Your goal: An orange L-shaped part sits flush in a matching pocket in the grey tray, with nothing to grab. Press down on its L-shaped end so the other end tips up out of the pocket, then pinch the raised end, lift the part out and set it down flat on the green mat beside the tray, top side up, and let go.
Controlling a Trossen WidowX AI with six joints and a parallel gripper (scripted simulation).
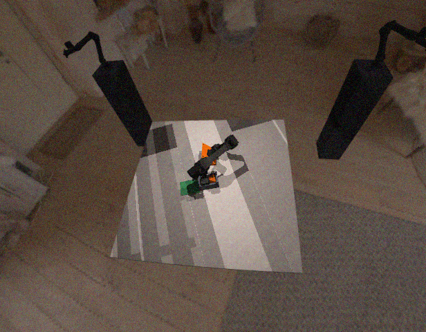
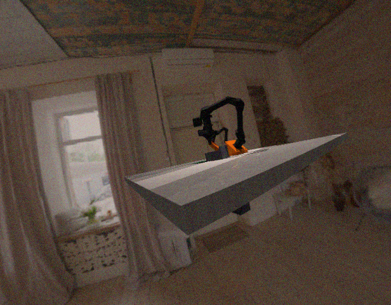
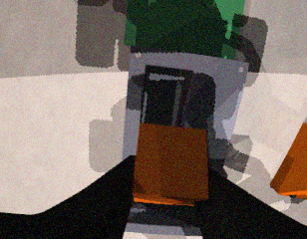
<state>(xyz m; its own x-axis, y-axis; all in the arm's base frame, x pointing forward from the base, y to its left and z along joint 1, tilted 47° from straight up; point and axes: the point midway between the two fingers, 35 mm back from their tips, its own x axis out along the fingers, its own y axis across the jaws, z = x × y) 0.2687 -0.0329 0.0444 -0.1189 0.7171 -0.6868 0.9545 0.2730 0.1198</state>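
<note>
Right now my gripper tip is 20 mm short of the green mat, 140 mm to the left of it and 130 mm above it. Also, from my gripper tip: orange L-shaped part 20 mm behind, 30 mm to the left, 30 mm below.
</note>
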